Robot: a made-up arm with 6 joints.
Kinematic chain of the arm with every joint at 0, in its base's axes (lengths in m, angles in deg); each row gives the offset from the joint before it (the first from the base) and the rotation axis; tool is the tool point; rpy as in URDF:
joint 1: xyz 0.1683 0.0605 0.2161 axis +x
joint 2: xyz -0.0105 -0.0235 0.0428 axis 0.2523 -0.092 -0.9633
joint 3: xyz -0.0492 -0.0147 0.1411 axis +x
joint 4: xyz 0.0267 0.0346 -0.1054 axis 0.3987 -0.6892 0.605
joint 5: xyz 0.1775 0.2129 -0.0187 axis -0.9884 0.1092 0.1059
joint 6: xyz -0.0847 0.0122 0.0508 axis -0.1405 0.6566 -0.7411
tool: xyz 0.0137 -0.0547 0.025 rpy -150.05 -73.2 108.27
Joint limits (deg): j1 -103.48..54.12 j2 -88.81..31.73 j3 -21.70..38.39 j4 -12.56..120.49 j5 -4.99..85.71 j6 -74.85..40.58
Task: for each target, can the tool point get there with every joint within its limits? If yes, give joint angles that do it. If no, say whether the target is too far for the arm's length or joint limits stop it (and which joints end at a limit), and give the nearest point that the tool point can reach.
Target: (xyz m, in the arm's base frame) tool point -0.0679 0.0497 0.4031
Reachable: yes | joints 6.29 -3.99 10.92 107.61 3.67 -29.14
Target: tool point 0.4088 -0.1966 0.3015
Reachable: no: joint limits stop it (at a limit: joint 1, joint 2, joint 3, joint 4, joint 5, joint 6) | nearest point 0.3502 -0.1387 0.4170 | short by 0.142 m
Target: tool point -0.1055 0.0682 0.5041
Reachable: yes | joints 10.77 -62.65 13.51 51.26 53.91 -52.74
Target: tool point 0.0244 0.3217 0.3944
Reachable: yes | joints -8.03 -34.85 11.05 17.75 56.79 31.30
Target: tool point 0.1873 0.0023 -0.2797
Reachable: no: joint limits stop it (at a limit: joint 1, joint 4, joint 5, joint 6) | nearest point 0.1671 0.0750 -0.1365 | short by 0.162 m
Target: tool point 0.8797 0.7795 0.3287
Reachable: no: too far | nearest point 0.4219 0.4076 0.2705 | short by 0.593 m
